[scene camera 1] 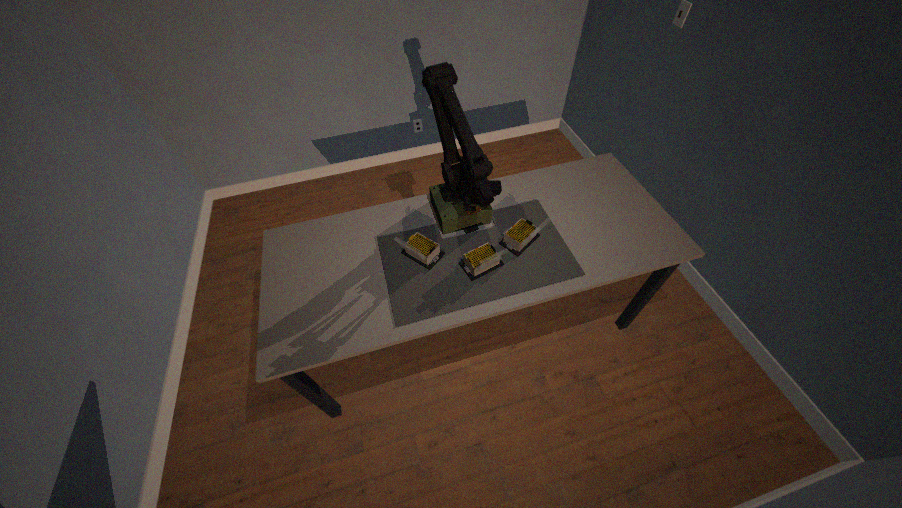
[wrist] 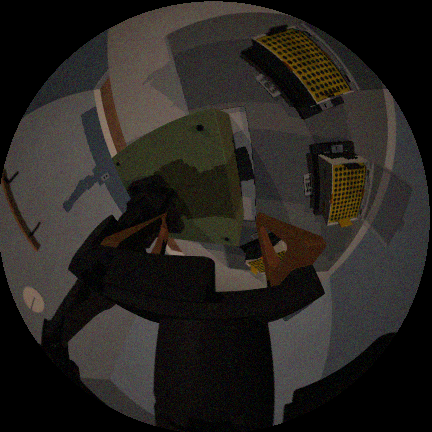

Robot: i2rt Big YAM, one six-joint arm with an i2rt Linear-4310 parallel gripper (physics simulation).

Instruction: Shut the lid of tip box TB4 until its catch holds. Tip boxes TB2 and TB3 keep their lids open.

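Frame: origin at the arm's base, x ahead, y left, z up, level; metres.
Seen in the pictures: gripper, between the fingertips: (scene camera 1: 468,204) (wrist: 212,216); arm's base, origin of its link: (scene camera 1: 454,193) (wrist: 157,204).
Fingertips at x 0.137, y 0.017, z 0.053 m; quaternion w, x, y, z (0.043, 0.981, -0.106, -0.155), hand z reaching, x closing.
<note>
Pixels of each thing's middle, then the offset from my fingertips to it. Level surfaces: height alone.
- Tip box TB4, middle of its body: (wrist: 349,197) (scene camera 1: 481,254) dx +0.215, dy -0.015, dz -0.075 m
- Tip box TB3, middle of its body: (scene camera 1: 521,229) dx +0.144, dy +0.187, dz -0.075 m
- Tip box TB2, middle of its body: (wrist: 270,265) (scene camera 1: 421,244) dx +0.085, dy -0.231, dz -0.075 m
- grey mat, height of its surface: dz -0.139 m
- pale table, height of its surface: dz -0.142 m
Tip box TB4 (scene camera 1: 481,259) (wrist: 346,191), with a yellow perforated rack, is the middle box, nearest the table's front edge. Its clear lid stands open; its angle is hard to tell. Tip box TB3 (scene camera 1: 520,234) (wrist: 306,65) is at the right in the scene view and upper right in the wrist view, lid open. Tip box TB2 (scene camera 1: 422,248) (wrist: 260,262) is at the left in the scene view, lid open, and partly hidden behind a finger in the wrist view. My gripper (scene camera 1: 477,206) (wrist: 212,216) is open and empty, above the green base, apart from all three boxes.
The green robot base (scene camera 1: 460,215) (wrist: 210,150) stands behind the boxes. The boxes stand on dark trays on a grey mat (scene camera 1: 542,271) (wrist: 280,150), which lies on the pale table (scene camera 1: 621,208). The arm (scene camera 1: 463,126) rises over the base. A wall stands behind the table.
</note>
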